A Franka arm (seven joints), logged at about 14 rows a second.
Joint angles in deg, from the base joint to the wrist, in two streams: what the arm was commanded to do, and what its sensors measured. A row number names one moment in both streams.
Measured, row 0:
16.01, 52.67, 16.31, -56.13, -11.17, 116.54, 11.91
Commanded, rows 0 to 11:
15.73, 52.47, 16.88, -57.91, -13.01, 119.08, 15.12
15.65, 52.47, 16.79, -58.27, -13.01, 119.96, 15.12
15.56, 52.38, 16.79, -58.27, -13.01, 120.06, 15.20
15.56, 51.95, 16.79, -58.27, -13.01, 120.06, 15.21
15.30, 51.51, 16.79, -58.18, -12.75, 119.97, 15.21
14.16, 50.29, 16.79, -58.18, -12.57, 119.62, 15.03
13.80, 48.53, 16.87, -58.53, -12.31, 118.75, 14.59
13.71, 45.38, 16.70, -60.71, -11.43, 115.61, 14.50
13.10, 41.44, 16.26, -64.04, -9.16, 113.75, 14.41
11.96, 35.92, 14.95, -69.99, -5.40, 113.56, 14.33
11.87, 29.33, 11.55, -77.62, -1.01, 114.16, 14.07
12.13, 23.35, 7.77, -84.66, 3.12, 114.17, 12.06
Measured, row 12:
12.97, 38.68, 13.26, -65.48, -3.50, 113.13, 13.30
